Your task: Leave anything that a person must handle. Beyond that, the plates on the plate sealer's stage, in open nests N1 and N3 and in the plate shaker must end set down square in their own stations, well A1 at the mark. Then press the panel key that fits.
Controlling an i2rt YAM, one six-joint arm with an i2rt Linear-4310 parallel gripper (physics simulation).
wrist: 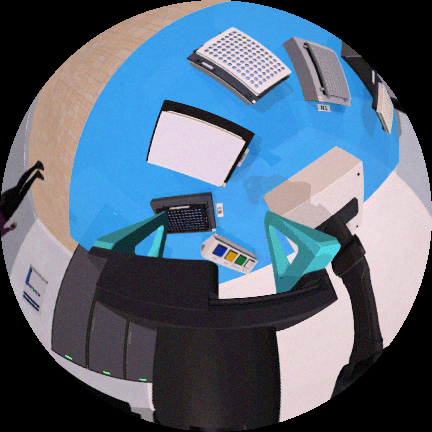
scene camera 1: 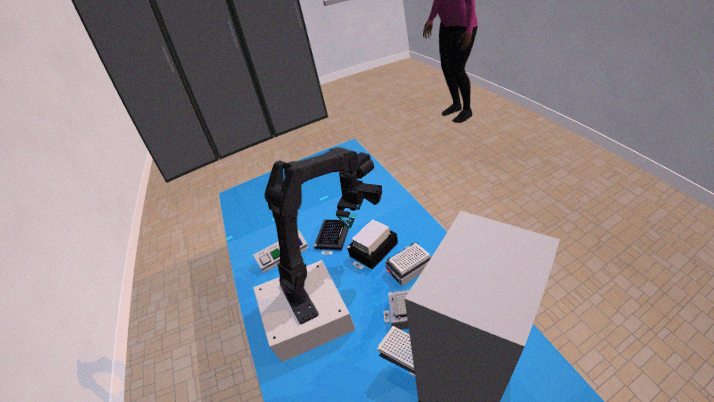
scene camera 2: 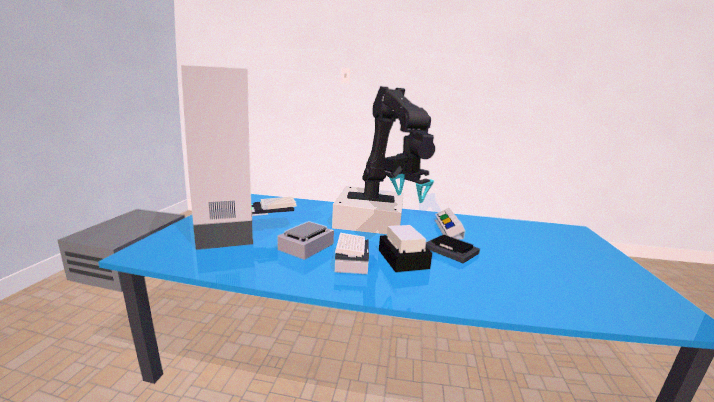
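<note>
My open, empty gripper (scene camera 1: pixel 348 219) (scene camera 2: pixel 411 198) (wrist: pixel 215 215) hangs above the table near a black plate (scene camera 1: pixel 333 233) (wrist: pixel 187 220), which lies in a low dark nest whose label is too small to read. A tall plain white block (scene camera 1: pixel 371 236) (scene camera 2: pixel 406 238) (wrist: pixel 197 145) sits in a black nest beside it. A white well plate (scene camera 1: pixel 409 257) (scene camera 2: pixel 351 245) (wrist: pixel 245 62) rests on the shaker, its seating unclear. A grey plate (scene camera 2: pixel 306 230) (wrist: pixel 327 70) lies in grey nest N1. A pale plate (scene camera 1: pixel 397 345) (scene camera 2: pixel 278 202) (wrist: pixel 384 107) is on the sealer's stage. A1 marks are not legible.
The key panel (scene camera 2: pixel 448 220) (wrist: pixel 230 254) has blue, yellow, green and white keys. The tall sealer housing (scene camera 1: pixel 480 280) (scene camera 2: pixel 217 150) hides part of its stage. The arm's white base block (scene camera 2: pixel 366 215) (wrist: pixel 320 187) stands behind the nests. A person (scene camera 1: pixel 457 55) stands beyond the table.
</note>
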